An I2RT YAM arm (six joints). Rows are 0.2 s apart.
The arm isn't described. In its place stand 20 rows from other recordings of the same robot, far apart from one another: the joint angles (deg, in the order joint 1, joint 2, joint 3, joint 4, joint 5, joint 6), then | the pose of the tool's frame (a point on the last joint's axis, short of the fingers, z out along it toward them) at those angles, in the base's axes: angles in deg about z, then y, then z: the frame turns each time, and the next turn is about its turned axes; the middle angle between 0 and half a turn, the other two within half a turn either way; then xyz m.
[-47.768 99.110 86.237 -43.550 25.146 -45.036] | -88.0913 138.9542 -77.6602 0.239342 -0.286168 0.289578
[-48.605 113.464 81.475 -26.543 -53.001 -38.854] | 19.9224 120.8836 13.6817 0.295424 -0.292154 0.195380
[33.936 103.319 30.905 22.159 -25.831 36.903] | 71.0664 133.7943 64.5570 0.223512 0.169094 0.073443
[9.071 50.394 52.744 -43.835 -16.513 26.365] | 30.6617 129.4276 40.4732 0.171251 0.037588 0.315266
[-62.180 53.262 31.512 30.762 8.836 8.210] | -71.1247 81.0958 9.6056 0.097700 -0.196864 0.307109
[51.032 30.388 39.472 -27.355 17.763 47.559] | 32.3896 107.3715 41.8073 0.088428 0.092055 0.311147
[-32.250 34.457 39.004 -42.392 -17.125 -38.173] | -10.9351 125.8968 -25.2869 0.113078 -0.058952 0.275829
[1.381 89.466 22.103 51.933 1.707 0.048] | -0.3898 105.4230 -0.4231 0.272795 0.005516 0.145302
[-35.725 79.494 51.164 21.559 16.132 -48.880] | -51.9644 96.5032 -50.7695 0.256797 -0.196882 0.296868
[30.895 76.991 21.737 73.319 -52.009 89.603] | 84.2999 78.9961 75.1867 0.192134 0.147664 0.233351
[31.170 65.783 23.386 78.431 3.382 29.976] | 26.9904 54.0386 32.4333 0.190758 0.112937 0.297821
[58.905 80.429 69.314 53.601 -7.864 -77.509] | 69.5134 48.0056 -84.6517 0.155234 0.266817 0.459268
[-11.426 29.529 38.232 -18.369 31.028 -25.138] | -42.8171 98.2724 -30.1554 0.120272 -0.043029 0.322451
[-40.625 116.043 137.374 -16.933 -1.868 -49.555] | -38.7515 85.6043 -49.6986 0.343480 -0.293129 0.504108
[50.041 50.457 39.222 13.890 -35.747 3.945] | 85.8172 87.8455 2.3932 0.116808 0.171793 0.332966
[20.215 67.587 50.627 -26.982 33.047 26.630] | -21.8835 125.5680 -1.0942 0.237515 0.066772 0.271424
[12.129 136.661 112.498 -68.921 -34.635 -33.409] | 106.5825 145.2451 62.0063 0.440148 0.115288 0.146003
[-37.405 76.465 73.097 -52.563 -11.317 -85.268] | -17.7457 144.3171 -69.0864 0.216595 -0.156835 0.325457
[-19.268 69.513 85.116 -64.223 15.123 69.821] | -41.5038 136.4153 53.3253 0.203734 -0.081057 0.403178
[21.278 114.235 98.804 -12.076 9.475 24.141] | 10.6215 117.1007 19.2416 0.446868 0.167740 0.296488
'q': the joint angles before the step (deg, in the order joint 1, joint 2, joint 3, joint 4, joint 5, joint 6). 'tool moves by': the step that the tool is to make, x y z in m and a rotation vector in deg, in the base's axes. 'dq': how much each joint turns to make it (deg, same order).
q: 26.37 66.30 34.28 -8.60 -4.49 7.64
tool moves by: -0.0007 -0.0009 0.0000 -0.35 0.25 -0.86
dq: 0.00 -0.22 0.00 -0.57 0.78 0.41
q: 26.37 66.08 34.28 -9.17 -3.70 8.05
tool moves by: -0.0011 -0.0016 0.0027 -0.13 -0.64 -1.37
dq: -0.04 -0.84 0.00 -0.30 1.27 0.57
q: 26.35 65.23 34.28 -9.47 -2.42 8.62
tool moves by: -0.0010 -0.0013 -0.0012 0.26 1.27 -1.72
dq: -0.07 -0.10 0.00 -1.05 0.73 1.69
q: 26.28 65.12 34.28 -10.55 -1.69 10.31
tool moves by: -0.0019 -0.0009 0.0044 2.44 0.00 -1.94
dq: 0.02 -1.22 0.00 -0.05 0.05 2.94
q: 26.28 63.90 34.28 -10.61 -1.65 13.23
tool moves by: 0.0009 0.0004 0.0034 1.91 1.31 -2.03
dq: 0.00 0.07 0.92 -1.09 0.06 3.06
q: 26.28 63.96 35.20 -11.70 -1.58 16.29
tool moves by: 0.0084 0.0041 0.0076 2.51 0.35 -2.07
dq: -0.01 1.81 2.46 0.23 0.03 3.17
